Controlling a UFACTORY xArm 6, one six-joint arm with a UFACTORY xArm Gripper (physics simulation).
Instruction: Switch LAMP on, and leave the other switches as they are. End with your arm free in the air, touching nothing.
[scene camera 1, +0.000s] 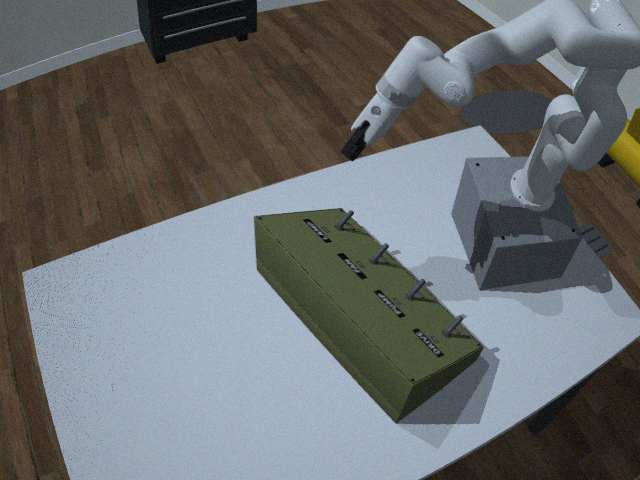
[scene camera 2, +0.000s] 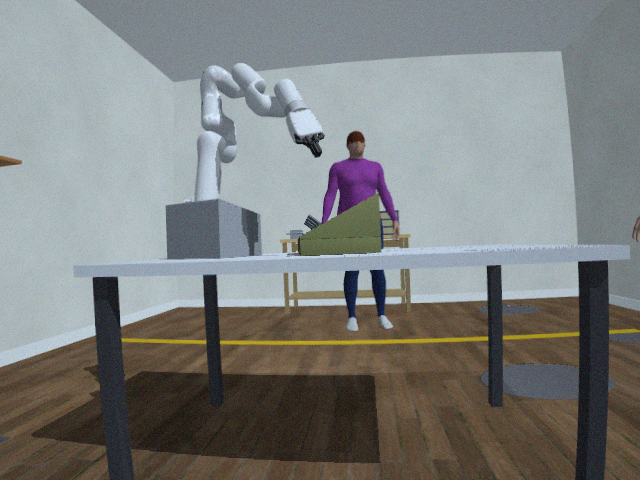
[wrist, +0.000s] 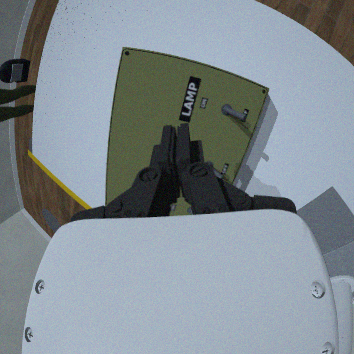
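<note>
My gripper is visible to me in scene camera 1 and scene camera 2 as well as the wrist view: the gripper (scene camera 1: 348, 155) (scene camera 2: 318, 155) (wrist: 178, 142). Those same views give me an olive sloped switch box (scene camera 1: 396, 346) (scene camera 2: 357, 230) (wrist: 152, 89).
</note>
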